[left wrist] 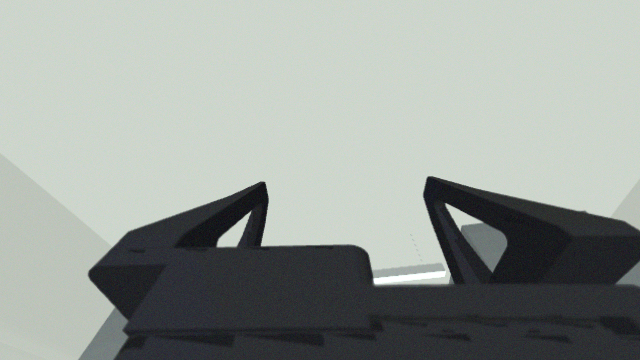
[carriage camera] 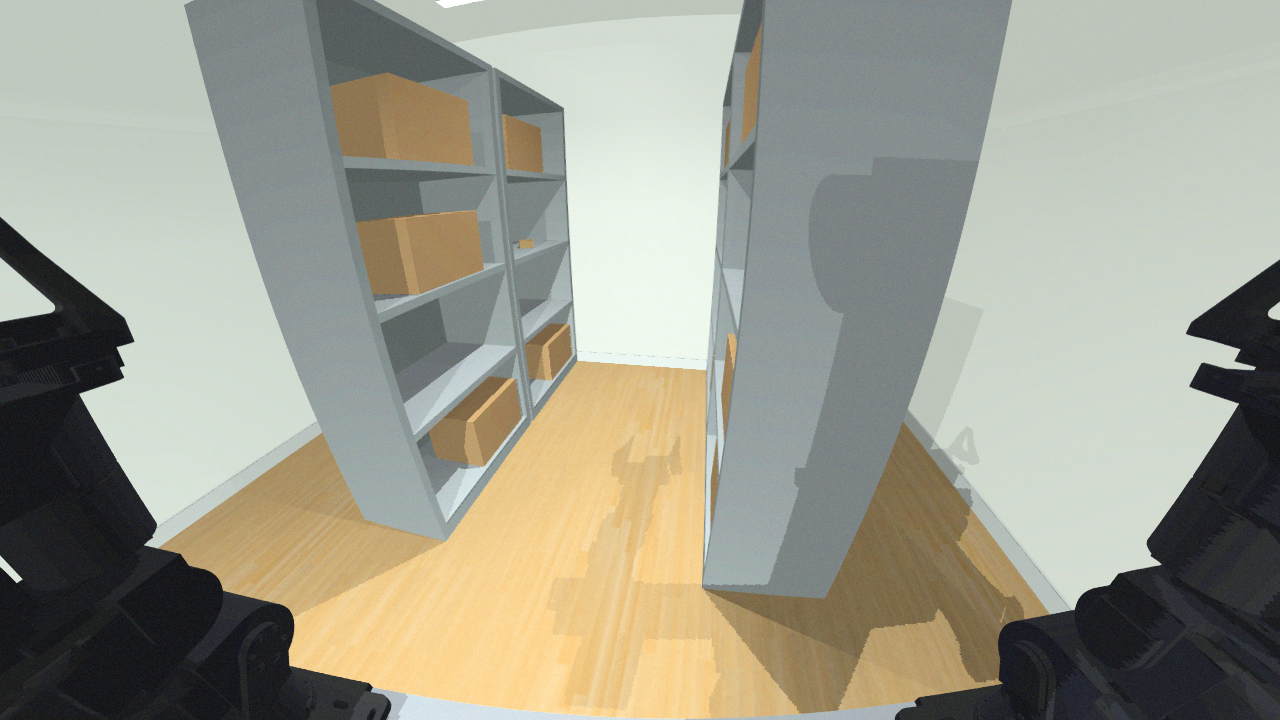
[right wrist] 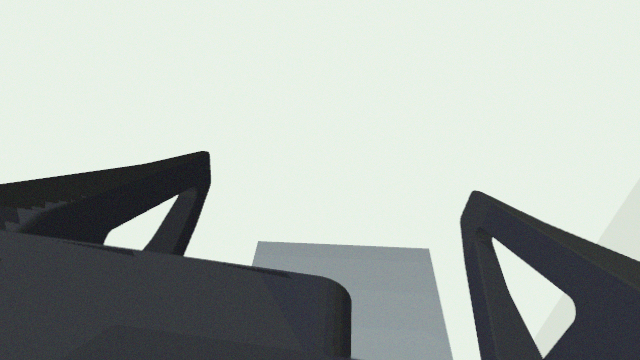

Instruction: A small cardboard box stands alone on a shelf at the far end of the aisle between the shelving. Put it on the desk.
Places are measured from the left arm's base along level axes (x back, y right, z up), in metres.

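Pixels of known places: left gripper, fingertip midpoint: (left wrist: 344, 188); right gripper, fingertip midpoint: (right wrist: 338, 185).
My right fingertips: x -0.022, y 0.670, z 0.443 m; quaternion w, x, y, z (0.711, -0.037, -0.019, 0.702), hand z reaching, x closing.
Behind a point stands the place of what it marks.
The small cardboard box (carriage camera: 527, 243) @[y -0.446, x -2.289, z 0.136 m] stands on a middle shelf of the far shelving unit on the left side of the aisle in the carriage view, looking tiny at this distance. The desk does not show in these views. My left gripper (left wrist: 344, 188) @[y 0.002, x -0.020, z 0.442 m] is open, with pale wall showing between its fingers. My right gripper (right wrist: 338, 185) @[y 0.670, x -0.022, z 0.443 m] is open, with pale wall between its fingertips. Both grippers are far from the small box, one at each side edge of the carriage view.
The near left shelving unit (carriage camera: 268, 223) @[y -0.840, x -0.911, z 0.405 m] and the far left unit (carriage camera: 501, 214) @[y -0.386, x -1.746, z 0.345 m] hold large cardboard boxes. Another shelving unit (carriage camera: 859, 116) @[y 0.742, x -0.690, z 0.582 m] stands on the right side of the aisle, its end panel facing me. The wood floor (carriage camera: 537, 501) @[y -0.173, x -1.132, z -0.884 m] runs between them to the far wall (carriage camera: 644, 179) @[y 0.301, x -2.635, z 0.528 m].
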